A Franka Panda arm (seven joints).
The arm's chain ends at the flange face. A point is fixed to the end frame.
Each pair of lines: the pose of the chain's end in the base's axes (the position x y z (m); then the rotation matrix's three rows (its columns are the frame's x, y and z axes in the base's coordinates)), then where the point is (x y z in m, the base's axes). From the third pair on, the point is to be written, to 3 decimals.
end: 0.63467, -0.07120, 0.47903; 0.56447, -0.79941, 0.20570; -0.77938, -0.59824, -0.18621; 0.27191, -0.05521, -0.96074
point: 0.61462 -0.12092 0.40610
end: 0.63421, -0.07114, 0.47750; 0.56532, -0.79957, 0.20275; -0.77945, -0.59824, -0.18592; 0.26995, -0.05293, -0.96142
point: 0.61393 -0.12084 0.40462
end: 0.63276, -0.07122, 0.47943; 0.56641, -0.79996, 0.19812; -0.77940, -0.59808, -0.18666; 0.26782, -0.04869, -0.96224
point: 0.612 -0.121 0.407
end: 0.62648, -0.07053, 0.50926; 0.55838, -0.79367, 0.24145; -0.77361, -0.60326, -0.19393; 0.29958, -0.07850, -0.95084
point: 0.609 -0.121 0.436
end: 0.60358, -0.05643, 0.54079; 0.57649, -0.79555, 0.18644; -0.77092, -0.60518, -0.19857; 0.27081, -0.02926, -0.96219
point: 0.582 -0.107 0.469
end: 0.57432, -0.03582, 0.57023; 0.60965, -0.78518, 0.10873; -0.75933, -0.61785, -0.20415; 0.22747, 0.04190, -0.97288
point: 0.548 -0.088 0.501
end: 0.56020, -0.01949, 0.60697; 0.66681, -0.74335, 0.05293; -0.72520, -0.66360, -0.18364; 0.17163, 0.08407, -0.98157
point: 0.532 -0.072 0.539
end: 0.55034, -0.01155, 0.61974; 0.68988, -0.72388, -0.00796; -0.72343, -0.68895, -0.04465; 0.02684, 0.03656, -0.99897
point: 0.519 -0.055 0.547
